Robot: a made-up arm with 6 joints.
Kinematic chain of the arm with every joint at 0, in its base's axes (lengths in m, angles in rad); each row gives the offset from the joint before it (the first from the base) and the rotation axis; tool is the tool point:
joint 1: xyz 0 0 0.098 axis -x
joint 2: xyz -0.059 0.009 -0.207 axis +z
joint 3: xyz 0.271 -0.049 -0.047 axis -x
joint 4: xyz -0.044 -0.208 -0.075 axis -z
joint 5: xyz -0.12 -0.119 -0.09 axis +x
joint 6: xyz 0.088 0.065 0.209 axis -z
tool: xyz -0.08 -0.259 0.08
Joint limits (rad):
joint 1: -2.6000..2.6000
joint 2: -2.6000..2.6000
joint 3: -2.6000..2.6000
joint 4: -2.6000..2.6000
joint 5: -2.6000..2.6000
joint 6: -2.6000..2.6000
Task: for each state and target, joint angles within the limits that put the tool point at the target. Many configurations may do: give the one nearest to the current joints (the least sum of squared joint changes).
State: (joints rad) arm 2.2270 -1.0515 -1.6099 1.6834 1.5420 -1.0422
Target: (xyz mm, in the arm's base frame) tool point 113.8 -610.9 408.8
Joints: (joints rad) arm 2.4451 -1.1551 -1.5793 1.5337 1.6192 -1.0669
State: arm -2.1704 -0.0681 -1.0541 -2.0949 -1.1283 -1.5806
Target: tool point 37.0 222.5 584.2
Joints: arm -2.2819 -0.3490 -1.0124 -1.9577 -1.7856 -2.1490
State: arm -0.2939 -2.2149 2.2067 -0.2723 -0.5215 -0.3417
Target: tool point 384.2 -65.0 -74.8
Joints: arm -0.4514 -1.4833 2.5490 -0.1176 -0.2241 -0.1363
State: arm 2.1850 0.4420 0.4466 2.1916 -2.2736 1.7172
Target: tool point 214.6 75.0 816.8
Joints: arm 2.6000 0.0712 1.0313 1.9289 -2.4097 1.8369
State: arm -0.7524 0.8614 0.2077 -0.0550 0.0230 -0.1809
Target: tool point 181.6 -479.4 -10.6
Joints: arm -0.3082 0.2771 0.4111 0.0967 0.2234 -0.0607
